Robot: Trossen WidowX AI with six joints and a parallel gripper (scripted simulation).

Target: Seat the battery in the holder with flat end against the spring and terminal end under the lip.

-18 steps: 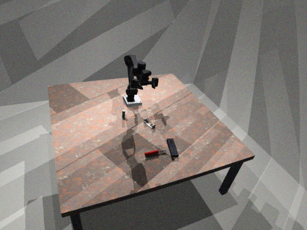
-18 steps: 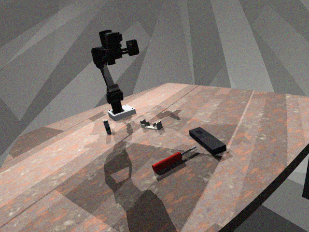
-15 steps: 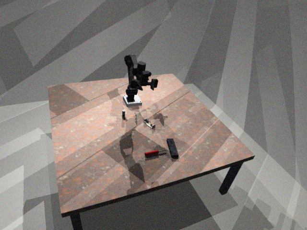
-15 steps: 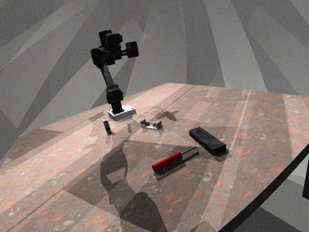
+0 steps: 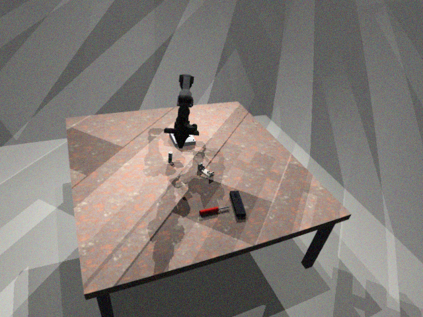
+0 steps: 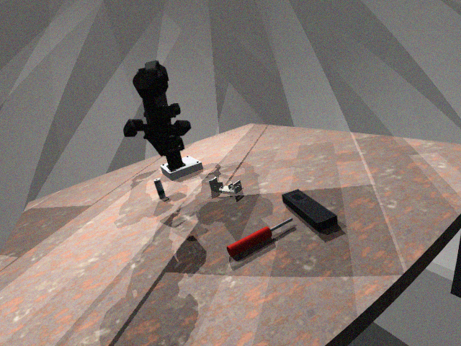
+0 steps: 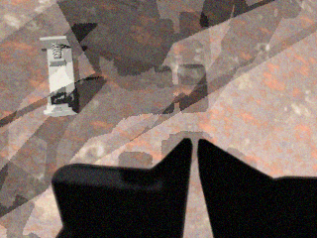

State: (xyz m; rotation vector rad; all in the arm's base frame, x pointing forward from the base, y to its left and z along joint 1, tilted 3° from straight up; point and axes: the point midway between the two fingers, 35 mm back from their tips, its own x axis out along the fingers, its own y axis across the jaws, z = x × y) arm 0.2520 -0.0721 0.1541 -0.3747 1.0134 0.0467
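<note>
My gripper tip is 90 mm past the battery, 30 mm to the left of it and 110 mm above it. From my gripper tip the other things lie so: black rectangular block 320 mm ahead, 210 mm to the left, 130 mm below; then red-handled screwdriver 330 mm ahead, 100 mm to the left, 140 mm below.
</note>
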